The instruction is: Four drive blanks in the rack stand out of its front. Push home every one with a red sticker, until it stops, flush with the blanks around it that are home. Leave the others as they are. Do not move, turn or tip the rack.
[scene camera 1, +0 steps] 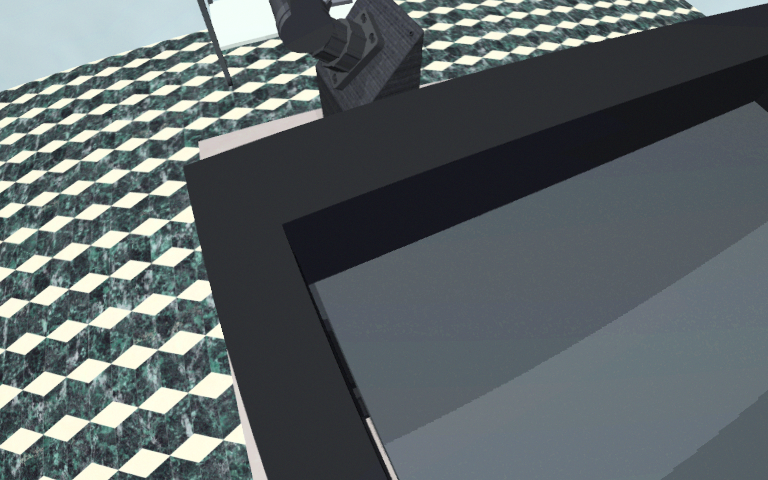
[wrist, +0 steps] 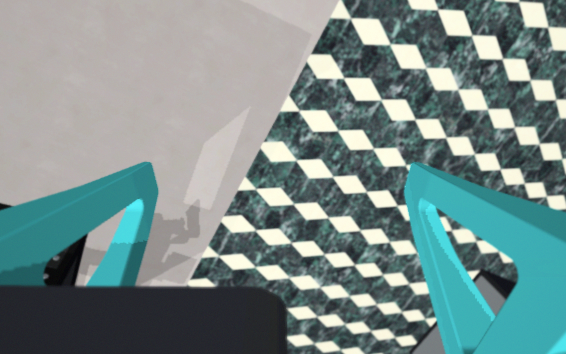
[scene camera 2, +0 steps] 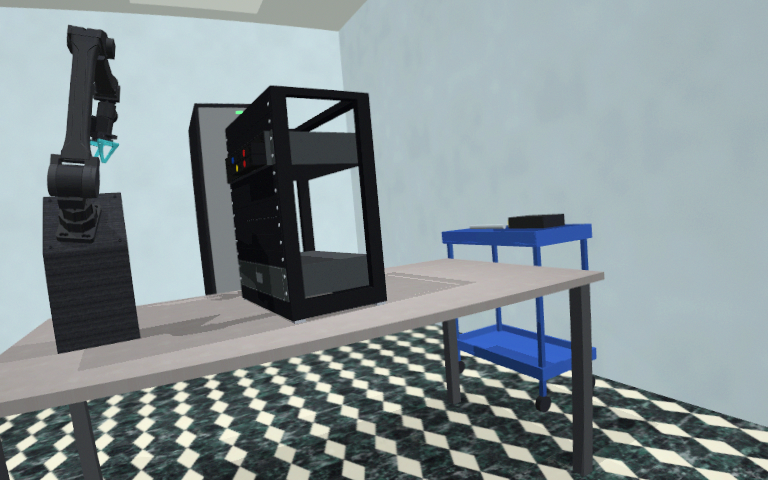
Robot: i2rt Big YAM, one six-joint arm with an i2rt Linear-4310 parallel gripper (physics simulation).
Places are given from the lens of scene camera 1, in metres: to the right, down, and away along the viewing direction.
black rack (scene camera 1: 550, 262): 0.10, 0.01, 0.24
